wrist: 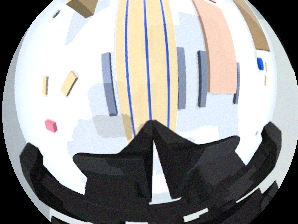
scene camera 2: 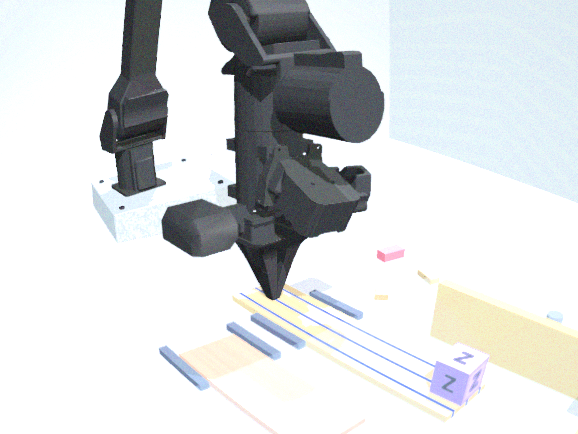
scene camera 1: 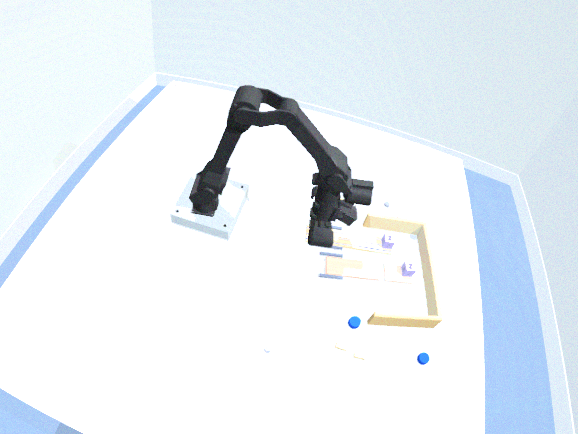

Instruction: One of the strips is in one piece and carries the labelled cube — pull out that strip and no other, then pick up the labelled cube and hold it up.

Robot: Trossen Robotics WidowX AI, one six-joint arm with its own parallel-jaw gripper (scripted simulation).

In view: the gripper (scene camera 2: pixel 272 298), a strip (scene camera 2: pixel 306 317) and a strip (scene camera 2: pixel 220 357).
The gripper also shows in the wrist view (wrist: pixel 151 123) and in scene camera 1 (scene camera 1: pixel 316 234).
